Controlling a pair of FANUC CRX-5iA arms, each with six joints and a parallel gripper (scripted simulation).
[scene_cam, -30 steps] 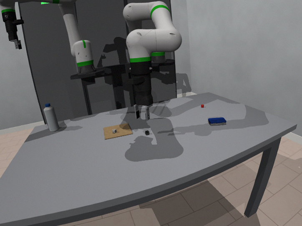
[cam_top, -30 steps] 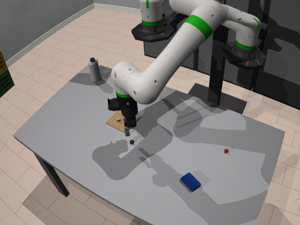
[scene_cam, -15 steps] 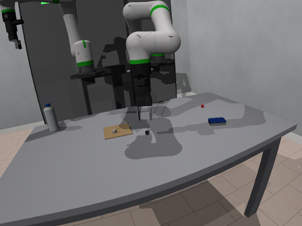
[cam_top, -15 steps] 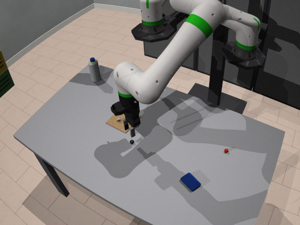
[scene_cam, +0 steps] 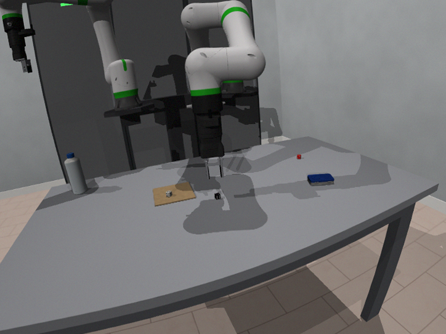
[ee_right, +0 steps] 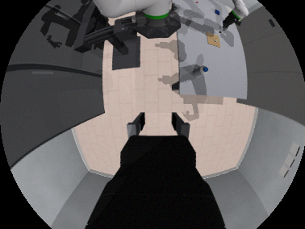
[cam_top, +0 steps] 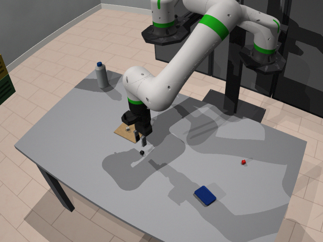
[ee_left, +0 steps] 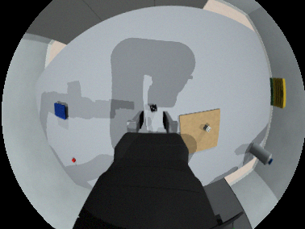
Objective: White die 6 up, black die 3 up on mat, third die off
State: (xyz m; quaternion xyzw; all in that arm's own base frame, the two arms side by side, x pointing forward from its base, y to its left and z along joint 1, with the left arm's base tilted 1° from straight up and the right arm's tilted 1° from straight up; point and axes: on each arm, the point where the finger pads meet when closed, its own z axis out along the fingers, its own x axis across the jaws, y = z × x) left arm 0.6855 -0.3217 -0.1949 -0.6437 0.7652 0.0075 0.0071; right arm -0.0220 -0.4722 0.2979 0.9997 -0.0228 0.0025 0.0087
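Note:
The black die lies 80 mm below my left hand. Round my left hand: white die: 90 mm behind, 140 mm to the right, 80 mm below; then tan mat: 110 mm behind, 130 mm to the right, 90 mm below; then blue-topped box: 100 mm ahead, 360 mm to the left, 80 mm below.

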